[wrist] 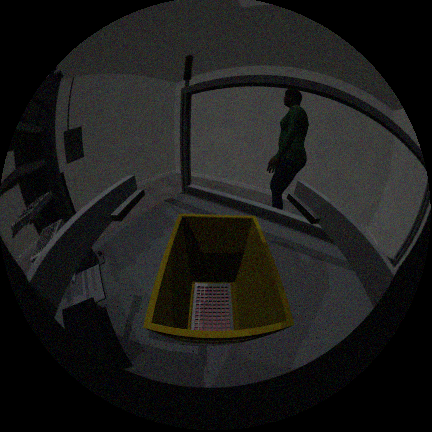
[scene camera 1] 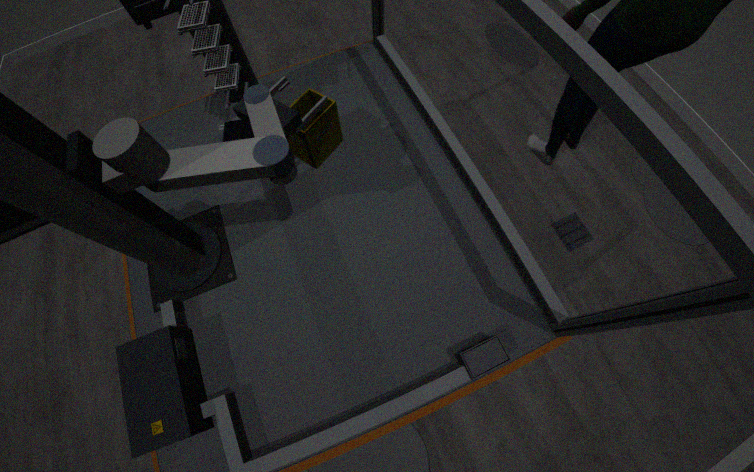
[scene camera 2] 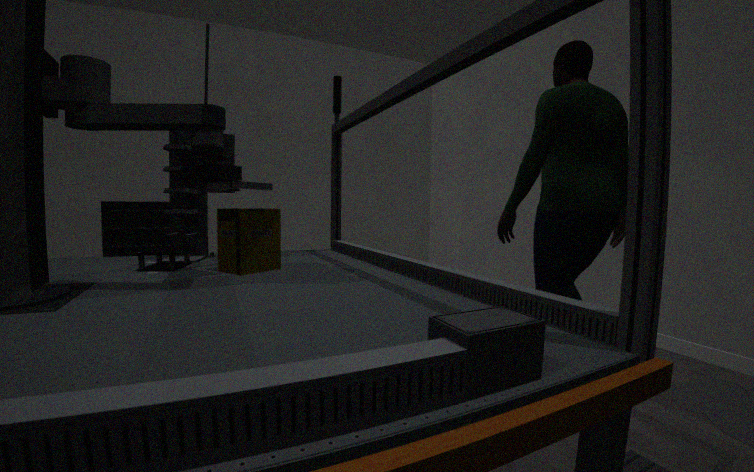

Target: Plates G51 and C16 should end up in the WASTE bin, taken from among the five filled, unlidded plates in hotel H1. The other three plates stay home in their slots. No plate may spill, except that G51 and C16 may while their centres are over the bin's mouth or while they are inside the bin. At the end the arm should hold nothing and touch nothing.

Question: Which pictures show the gripper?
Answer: The wrist view, scene camera 1 and scene camera 2: all of them.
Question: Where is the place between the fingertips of the gripper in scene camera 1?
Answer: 305,88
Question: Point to a hotel H1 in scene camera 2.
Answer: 183,224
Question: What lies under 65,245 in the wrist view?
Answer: The gripper.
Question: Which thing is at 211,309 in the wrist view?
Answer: A plate G51.
